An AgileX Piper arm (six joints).
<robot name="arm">
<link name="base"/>
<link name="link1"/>
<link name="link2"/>
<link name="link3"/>
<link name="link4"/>
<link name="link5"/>
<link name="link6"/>
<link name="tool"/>
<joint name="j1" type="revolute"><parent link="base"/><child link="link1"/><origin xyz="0 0 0.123"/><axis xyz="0 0 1"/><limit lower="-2.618" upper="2.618"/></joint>
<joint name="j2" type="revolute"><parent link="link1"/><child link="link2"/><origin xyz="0 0 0"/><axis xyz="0 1 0"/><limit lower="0" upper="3.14"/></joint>
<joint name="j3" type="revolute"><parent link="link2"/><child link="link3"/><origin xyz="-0.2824 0 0.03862"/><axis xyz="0 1 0"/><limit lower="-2.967" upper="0"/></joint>
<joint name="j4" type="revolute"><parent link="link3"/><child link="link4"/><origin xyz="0.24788 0 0.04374"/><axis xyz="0.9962 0 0.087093"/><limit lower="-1.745" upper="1.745"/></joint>
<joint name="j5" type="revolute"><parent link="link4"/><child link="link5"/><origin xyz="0 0 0"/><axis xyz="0 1 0"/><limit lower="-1.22" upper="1.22"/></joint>
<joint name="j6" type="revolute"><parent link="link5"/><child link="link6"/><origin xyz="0.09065 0 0.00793"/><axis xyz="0.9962 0 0.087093"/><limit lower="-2.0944" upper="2.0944"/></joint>
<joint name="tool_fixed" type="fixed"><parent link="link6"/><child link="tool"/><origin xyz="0 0 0" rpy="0 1.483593 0"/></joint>
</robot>
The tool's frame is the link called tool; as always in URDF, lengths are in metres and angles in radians.
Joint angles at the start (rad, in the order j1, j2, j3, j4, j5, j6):
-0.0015, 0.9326, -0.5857, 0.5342, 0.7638, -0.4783
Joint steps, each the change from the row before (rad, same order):
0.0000, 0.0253, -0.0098, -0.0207, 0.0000, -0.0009
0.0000, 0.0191, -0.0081, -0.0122, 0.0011, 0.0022
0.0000, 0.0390, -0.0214, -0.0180, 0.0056, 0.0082
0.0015, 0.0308, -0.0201, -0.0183, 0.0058, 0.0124
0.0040, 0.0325, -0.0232, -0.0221, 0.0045, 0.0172
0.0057, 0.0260, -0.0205, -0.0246, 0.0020, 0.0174
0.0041, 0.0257, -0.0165, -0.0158, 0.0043, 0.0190
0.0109, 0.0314, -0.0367, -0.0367, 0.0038, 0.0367
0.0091, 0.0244, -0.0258, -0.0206, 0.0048, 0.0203
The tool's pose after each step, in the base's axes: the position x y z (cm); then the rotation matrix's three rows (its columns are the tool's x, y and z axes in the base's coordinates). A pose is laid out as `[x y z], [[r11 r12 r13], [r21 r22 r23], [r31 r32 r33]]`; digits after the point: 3 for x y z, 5 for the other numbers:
[16.483 3.067 25.862], [[-0.80403 -0.26587 0.53183], [-0.08559 0.93690 0.33897], [-0.58840 0.22702 -0.77605]]
[16.819 3.003 25.743], [[-0.81125 -0.26506 0.52117], [-0.09340 0.93865 0.33199], [-0.57719 0.22065 -0.78623]]
[17.548 2.919 25.627], [[-0.82542 -0.26073 0.50070], [-0.10135 0.94099 0.32291], [-0.55534 0.21579 -0.80314]]
[18.151 2.859 25.590], [[-0.83630 -0.25607 0.48479], [-0.10672 0.94334 0.31418], [-0.53778 0.21102 -0.81625]]
[18.824 2.820 25.584], [[-0.84630 -0.25094 0.46989], [-0.11204 0.94621 0.30352], [-0.52078 0.20423 -0.82890]]
[19.396 2.795 25.605], [[-0.85267 -0.24836 0.45965], [-0.11964 0.94923 0.29096], [-0.50857 0.19310 -0.83909]]
[19.906 2.800 25.518], [[-0.86250 -0.23993 0.44556], [-0.11820 0.95162 0.28363], [-0.49206 0.19197 -0.84913]]
[20.752 2.827 25.826], [[-0.86706 -0.23186 0.44096], [-0.12088 0.95656 0.26529], [-0.48332 0.17672 -0.85742]]
[21.366 2.923 25.984], [[-0.87083 -0.23044 0.43423], [-0.12567 0.95833 0.25655], [-0.47525 0.16884 -0.86350]]

